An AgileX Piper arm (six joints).
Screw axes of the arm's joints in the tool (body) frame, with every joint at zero. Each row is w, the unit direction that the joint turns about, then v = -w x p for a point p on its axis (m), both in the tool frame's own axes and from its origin. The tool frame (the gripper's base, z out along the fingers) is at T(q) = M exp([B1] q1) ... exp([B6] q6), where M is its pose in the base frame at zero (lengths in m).
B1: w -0.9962 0 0.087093 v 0 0.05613 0
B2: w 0 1 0 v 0.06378 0 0.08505
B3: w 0 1 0 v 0.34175 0 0.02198
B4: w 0 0 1 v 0 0 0
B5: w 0 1 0 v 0.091 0 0
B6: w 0 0 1 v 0 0 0
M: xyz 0.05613 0 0.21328 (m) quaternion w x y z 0.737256 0 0.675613 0
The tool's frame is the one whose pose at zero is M.
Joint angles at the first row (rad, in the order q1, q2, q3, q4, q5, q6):
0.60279, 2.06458, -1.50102, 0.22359, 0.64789, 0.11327
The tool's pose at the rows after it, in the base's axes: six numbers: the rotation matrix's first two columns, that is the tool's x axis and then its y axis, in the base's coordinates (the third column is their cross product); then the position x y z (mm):
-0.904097, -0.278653, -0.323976, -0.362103, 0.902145, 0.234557, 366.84, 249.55, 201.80
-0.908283, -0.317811, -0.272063, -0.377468, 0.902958, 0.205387, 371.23, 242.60, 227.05
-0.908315, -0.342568, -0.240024, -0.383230, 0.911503, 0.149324, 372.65, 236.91, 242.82
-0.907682, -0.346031, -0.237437, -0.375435, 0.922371, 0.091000, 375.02, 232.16, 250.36
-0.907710, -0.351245, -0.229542, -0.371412, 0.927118, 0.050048, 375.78, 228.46, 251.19
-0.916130, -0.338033, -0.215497, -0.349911, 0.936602, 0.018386, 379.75, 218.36, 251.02
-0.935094, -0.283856, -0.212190, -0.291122, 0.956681, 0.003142, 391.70, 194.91, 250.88
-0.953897, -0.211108, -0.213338, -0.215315, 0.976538, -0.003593, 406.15, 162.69, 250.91
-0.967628, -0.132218, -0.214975, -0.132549, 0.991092, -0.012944, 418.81, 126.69, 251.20
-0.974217, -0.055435, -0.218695, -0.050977, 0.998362, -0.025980, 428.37, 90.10, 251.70
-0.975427, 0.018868, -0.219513, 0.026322, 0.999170, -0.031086, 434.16, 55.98, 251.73
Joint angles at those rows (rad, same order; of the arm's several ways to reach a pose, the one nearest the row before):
0.56523, 2.06382, -1.61445, 0.21227, 0.83807, 0.11162
0.54741, 2.06183, -1.72267, 0.18144, 1.01299, 0.10841
0.54403, 2.06136, -1.79205, 0.11994, 1.12559, 0.12716
0.54402, 2.06139, -1.82500, 0.05422, 1.16983, 0.15365
0.54403, 2.06135, -1.83002, 0.01160, 1.18978, 0.16580
0.52566, 2.06139, -1.83096, -0.01963, 1.21040, 0.17504
0.46871, 2.06138, -1.83072, -0.03580, 1.21632, 0.18251
0.38932, 2.06138, -1.83075, -0.04270, 1.21635, 0.18250
0.30395, 2.06137, -1.83172, -0.05230, 1.21727, 0.18250
0.22016, 2.06138, -1.83334, -0.06594, 1.21727, 0.18250
0.14210, 2.06138, -1.83334, -0.07117, 1.21727, 0.18250

